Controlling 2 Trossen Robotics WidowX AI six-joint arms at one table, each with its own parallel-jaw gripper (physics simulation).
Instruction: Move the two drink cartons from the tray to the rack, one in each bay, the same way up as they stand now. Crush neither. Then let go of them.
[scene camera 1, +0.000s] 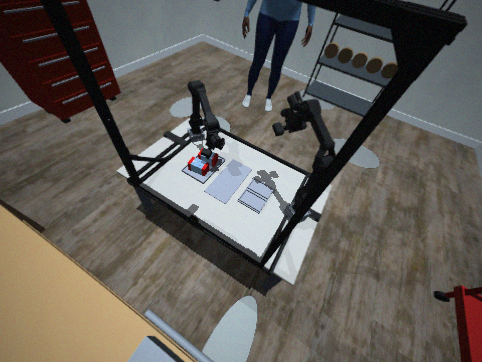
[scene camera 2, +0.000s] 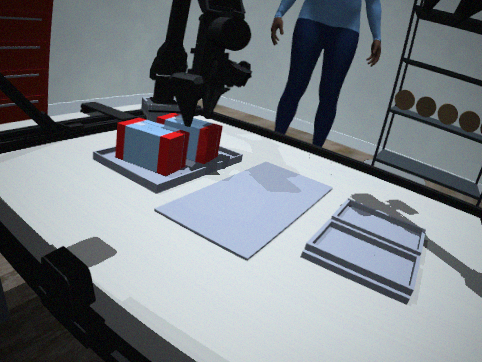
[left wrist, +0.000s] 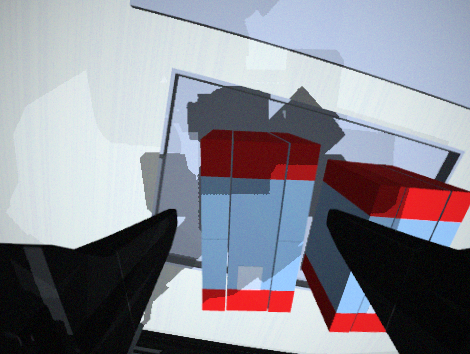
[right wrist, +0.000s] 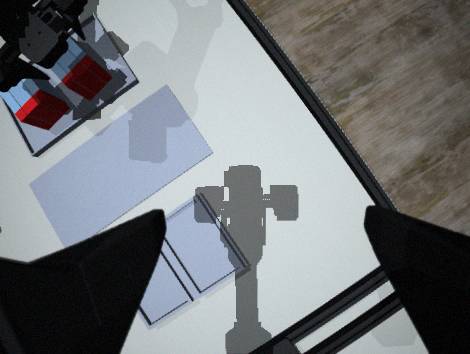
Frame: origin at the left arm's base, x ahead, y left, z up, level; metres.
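Seen in the pictures: left gripper, fingertip midpoint: (scene camera 2: 197, 122) (left wrist: 252, 216) (right wrist: 65, 58); right gripper, fingertip midpoint: (scene camera 1: 282, 133) (scene camera 2: 438, 19) (right wrist: 264, 218); left arm's base, origin of the base link: (scene camera 1: 195, 131) (scene camera 2: 163, 101).
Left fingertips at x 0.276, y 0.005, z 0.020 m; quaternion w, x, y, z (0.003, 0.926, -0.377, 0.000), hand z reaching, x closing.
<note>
Offsets run from my left fingertips to a thing's top centre. "*": to the spot under its first point. Level surfaces: height alone.
Two blue drink cartons with red ends, front @(* 0.070 m ahead, 0.105 m right, 0.002 m down) (scene camera 1: 199, 166) (scene camera 2: 142, 145) (right wrist: 42, 110) and back @(* 0.041 m ahead, 0.017 m left, 0.012 m down) (scene camera 1: 215, 159) (scene camera 2: 209, 144) (left wrist: 250, 225) (right wrist: 87, 77), sit side by side on the tray @(0.016 m ahead, 0.052 m right, 0.060 m down) (scene camera 2: 150, 184) (left wrist: 370, 145) (right wrist: 35, 142). My left gripper (scene camera 2: 197, 120) (left wrist: 252, 216) is open above the tray. In the left wrist view its fingers stand on both sides of the back carton, one over the gap between the cartons; their exact depth is unclear. The two-bay rack @(0.363 m ahead, 0.167 m left, 0.056 m down) (scene camera 1: 254, 200) (scene camera 2: 367, 255) (right wrist: 200, 245) holds no carton. My right gripper (right wrist: 264, 218) is open and empty, high above the table near the rack.
A flat grey-blue mat @(0.072 m down) (scene camera 1: 227, 182) (scene camera 2: 245, 210) (right wrist: 125, 170) lies between the tray and the rack. Black frame rails (right wrist: 320, 95) run along the table edges, and frame posts (scene camera 1: 95, 87) rise at its corners. A person (scene camera 1: 272, 45) stands behind the table.
</note>
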